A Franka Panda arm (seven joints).
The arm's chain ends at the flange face. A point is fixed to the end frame.
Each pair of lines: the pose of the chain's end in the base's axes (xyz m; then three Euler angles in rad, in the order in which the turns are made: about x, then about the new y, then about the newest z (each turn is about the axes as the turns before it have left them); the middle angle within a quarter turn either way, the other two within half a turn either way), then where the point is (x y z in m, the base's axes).
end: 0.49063 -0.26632 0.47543 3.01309 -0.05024 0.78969
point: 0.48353 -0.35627 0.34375
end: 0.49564 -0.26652 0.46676 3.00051 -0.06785 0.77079
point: 0.48740 -0.35810 0.33627
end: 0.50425 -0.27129 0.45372 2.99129 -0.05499 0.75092
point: 0.49927 -0.36406 0.32391
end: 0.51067 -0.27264 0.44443 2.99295 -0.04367 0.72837
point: 0.50893 -0.36513 0.31433
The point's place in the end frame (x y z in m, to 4 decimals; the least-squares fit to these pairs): 0.0514 0.0509 0.1423
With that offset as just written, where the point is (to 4 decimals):
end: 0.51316 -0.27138 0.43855 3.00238 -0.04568 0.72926
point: 0.5111 -0.3626 0.3076
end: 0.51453 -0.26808 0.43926 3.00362 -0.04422 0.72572
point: 0.5129 -0.3592 0.3082
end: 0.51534 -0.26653 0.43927 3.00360 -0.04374 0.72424
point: 0.5139 -0.3576 0.3082
